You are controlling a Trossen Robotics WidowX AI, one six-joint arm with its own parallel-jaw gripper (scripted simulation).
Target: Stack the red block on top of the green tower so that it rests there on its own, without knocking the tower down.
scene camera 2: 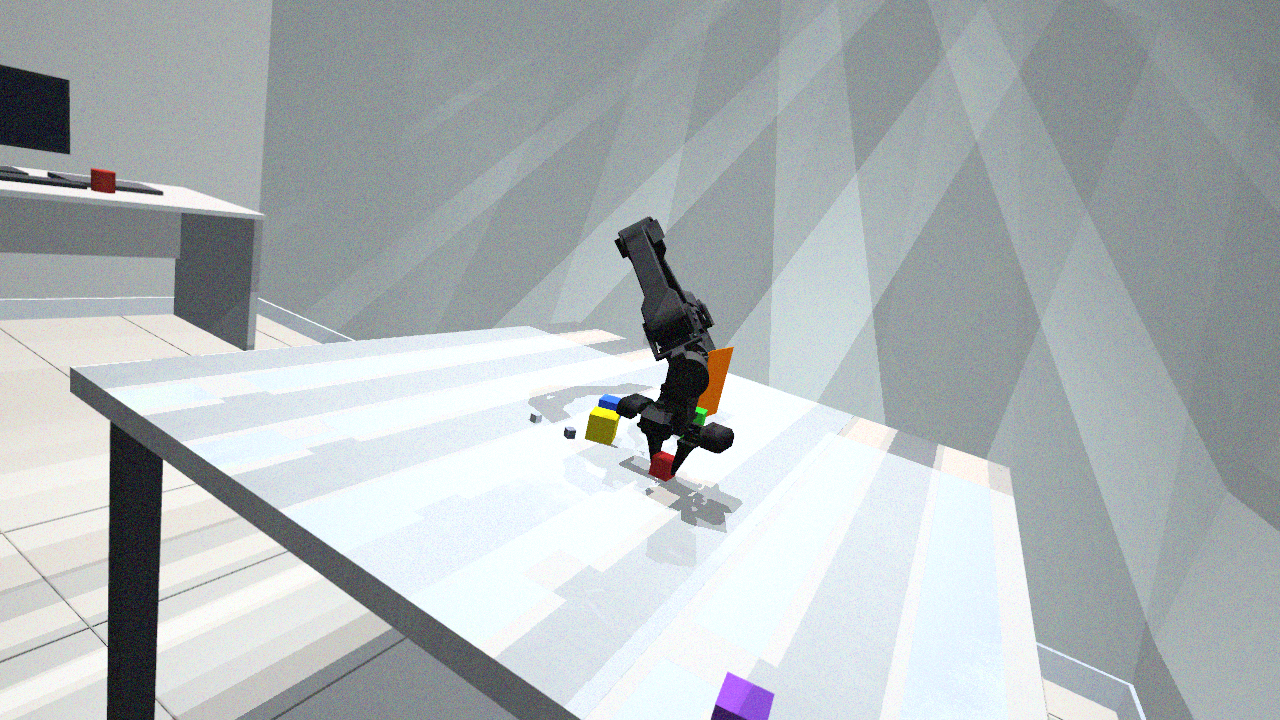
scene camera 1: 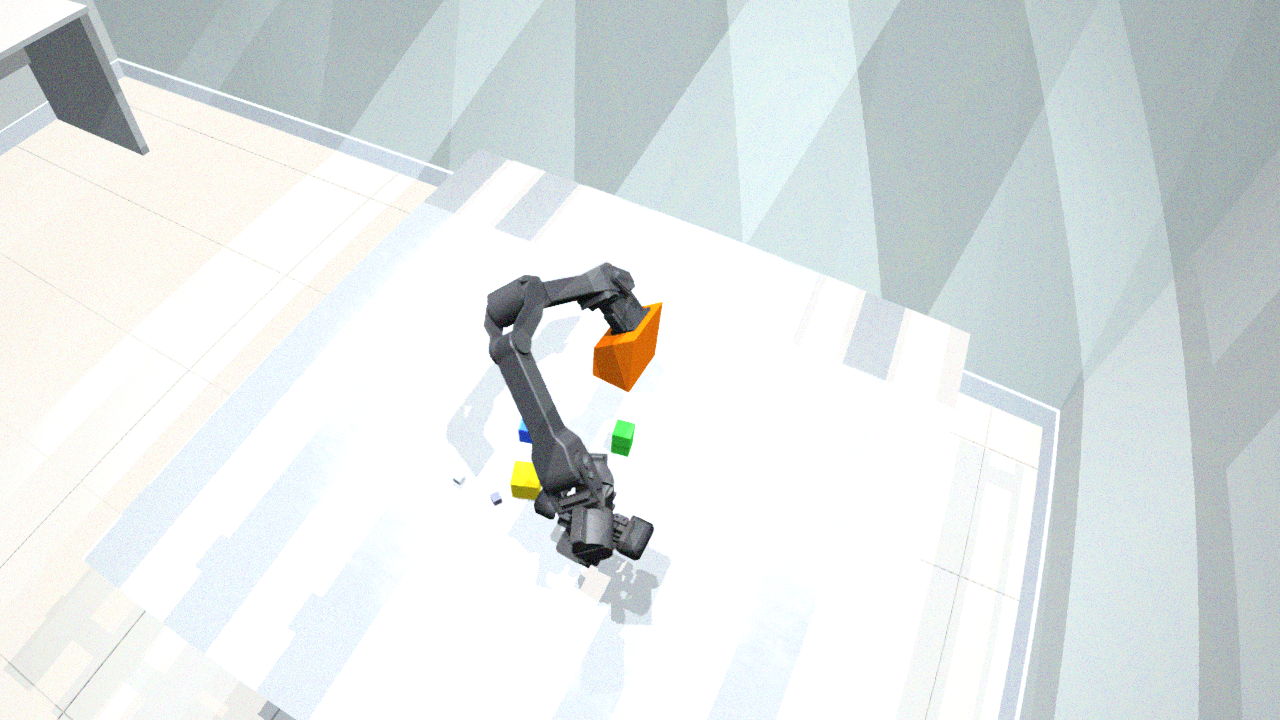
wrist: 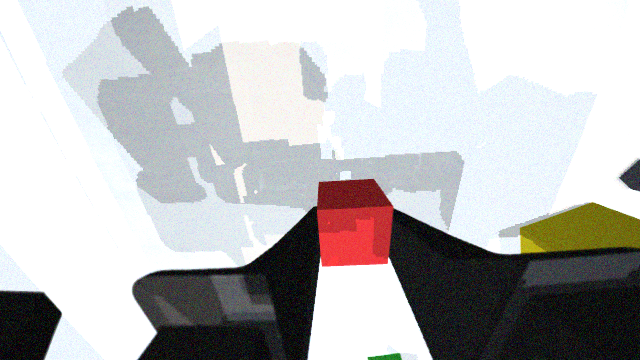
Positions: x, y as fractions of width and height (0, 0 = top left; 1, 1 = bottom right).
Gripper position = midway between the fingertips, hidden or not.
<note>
I see my gripper (wrist: 0.54, 0.59), a red block (wrist: 0.55, 0.60) and a yellow block (scene camera 2: 0.47, 0.59).
The yellow block shows as well in scene camera 1 (scene camera 1: 0.41, 0.67).
</note>
